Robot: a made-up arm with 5 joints. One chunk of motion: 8 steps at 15 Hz.
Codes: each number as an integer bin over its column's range. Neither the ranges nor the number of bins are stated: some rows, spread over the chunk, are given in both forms.
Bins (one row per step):
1: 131 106 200 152 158 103
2: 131 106 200 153 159 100
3: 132 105 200 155 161 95
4: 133 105 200 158 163 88
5: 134 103 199 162 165 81
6: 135 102 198 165 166 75
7: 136 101 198 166 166 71
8: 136 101 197 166 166 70
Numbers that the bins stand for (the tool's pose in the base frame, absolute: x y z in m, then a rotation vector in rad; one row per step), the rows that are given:
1: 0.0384 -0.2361 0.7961 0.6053 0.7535 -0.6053
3: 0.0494 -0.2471 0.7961 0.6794 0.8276 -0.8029
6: 0.0824 -0.2800 0.7741 0.9265 0.9512 -1.2971
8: 0.0933 -0.2910 0.7631 0.9512 0.9512 -1.4206
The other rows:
2: 0.0384 -0.2361 0.7961 0.6300 0.7782 -0.6794
4: 0.0604 -0.2471 0.7961 0.7535 0.8771 -0.9759
5: 0.0714 -0.2690 0.7851 0.8524 0.9265 -1.1488
7: 0.0933 -0.2910 0.7741 0.9512 0.9512 -1.3959

